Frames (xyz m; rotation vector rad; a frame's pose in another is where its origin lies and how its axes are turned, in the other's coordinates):
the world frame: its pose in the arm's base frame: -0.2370 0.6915 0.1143 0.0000 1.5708 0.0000
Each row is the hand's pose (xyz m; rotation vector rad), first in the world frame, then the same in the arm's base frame.
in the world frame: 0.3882 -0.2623 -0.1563 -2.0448 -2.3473 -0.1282
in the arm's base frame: -0.3933 0.4292 -0.2739 -1.1713 -1.2435 1.0331
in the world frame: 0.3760 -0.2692 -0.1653 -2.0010 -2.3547 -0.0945
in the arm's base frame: -0.4023 0.4223 -0.2617 -1.1312 -1.2294 1.0292
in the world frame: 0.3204 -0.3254 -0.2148 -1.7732 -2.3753 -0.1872
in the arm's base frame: -0.4518 0.3661 -0.2061 -1.0675 -1.1544 0.8636
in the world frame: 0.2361 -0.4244 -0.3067 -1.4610 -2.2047 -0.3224
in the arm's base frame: -0.5437 0.2671 -0.1218 -1.0105 -0.8820 0.6451
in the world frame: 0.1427 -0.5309 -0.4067 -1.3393 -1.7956 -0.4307
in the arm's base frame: -0.6437 0.1606 -0.0284 -1.0693 -0.4524 0.5489
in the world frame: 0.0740 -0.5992 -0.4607 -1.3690 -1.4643 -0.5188
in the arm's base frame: -0.6977 0.0923 0.0403 -1.1933 -0.1490 0.5374
